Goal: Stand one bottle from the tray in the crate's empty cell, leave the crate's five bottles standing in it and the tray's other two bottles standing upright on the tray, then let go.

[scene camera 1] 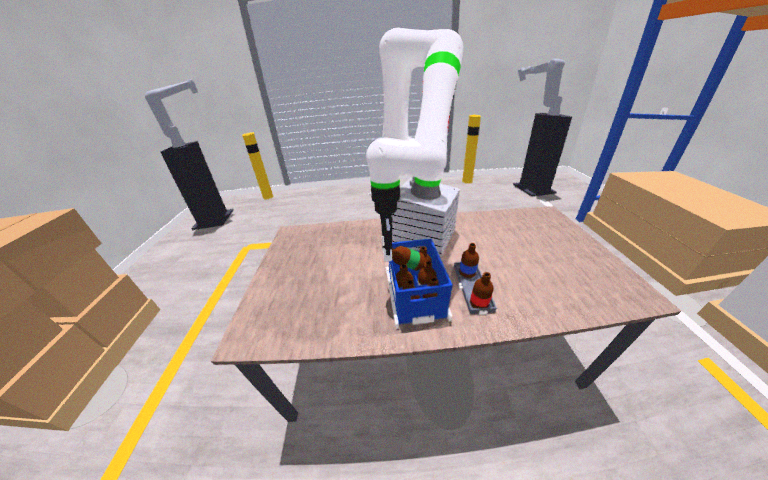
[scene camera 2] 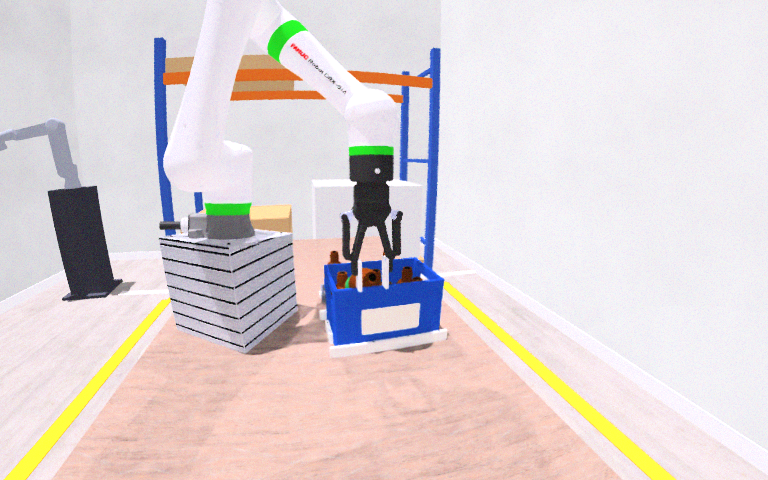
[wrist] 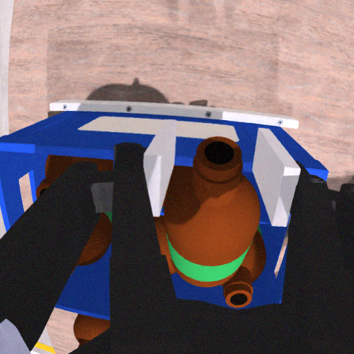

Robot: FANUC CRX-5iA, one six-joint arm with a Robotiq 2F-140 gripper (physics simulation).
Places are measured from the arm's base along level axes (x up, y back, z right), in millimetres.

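Pixels of known places: gripper, fingertip midpoint: [scene camera 1: 387, 255] [scene camera 2: 372, 288]; arm's base, link origin: [scene camera 1: 425, 192] [scene camera 2: 228, 235].
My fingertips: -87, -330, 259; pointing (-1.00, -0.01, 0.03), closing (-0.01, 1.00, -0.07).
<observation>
For each thing: its top centre in the pictures, then the offset to it from my fingertips, as dx, dy, dz. "pt": a spot on its surface instead. Level surfaces: height alone.
- brown bottle with a green band, top centre: [scene camera 2: 364, 263] [scene camera 1: 402, 245] +38, -1, -62
- blue crate, top centre: [scene camera 2: 380, 271] [scene camera 1: 416, 261] -3, -58, -99
- blue-banded bottle, top centre: [scene camera 2: 334, 251] [scene camera 1: 472, 244] -18, +6, -362
- red-banded bottle, top centre: [scene camera 1: 487, 274] -18, -171, -330
- tray, surface spot: [scene camera 1: 470, 287] pt -173, -84, -334
- wooden table, surface height: dx -178
A brown bottle with a green band [scene camera 1: 408, 258] [scene camera 2: 367, 278] [wrist: 212, 225] lies tilted across the top of the blue crate [scene camera 1: 421, 308] [scene camera 2: 431, 305] [wrist: 55, 131], over other bottles, with its neck toward the crate's labelled end. My gripper [scene camera 1: 388, 254] [scene camera 2: 372, 273] [wrist: 215, 145] is open, its white pads apart on either side of that neck, with gaps beside it. Brown bottles [scene camera 1: 404, 278] [scene camera 2: 406, 276] [wrist: 237, 295] are inside the crate, partly hidden; their exact number and the empty cell are unclear. A blue-banded bottle [scene camera 1: 468, 263] and a red-banded bottle [scene camera 1: 482, 294] stand upright on the tray [scene camera 1: 470, 287].
The crate sits between white locating strips [scene camera 2: 390, 343] [wrist: 170, 112] on the wooden table [scene camera 1: 322, 283] [scene camera 2: 339, 407]. The robot's striped pedestal [scene camera 1: 421, 223] [scene camera 2: 232, 288] stands behind the crate in the first scene view. The tray is to the crate's right there.
</observation>
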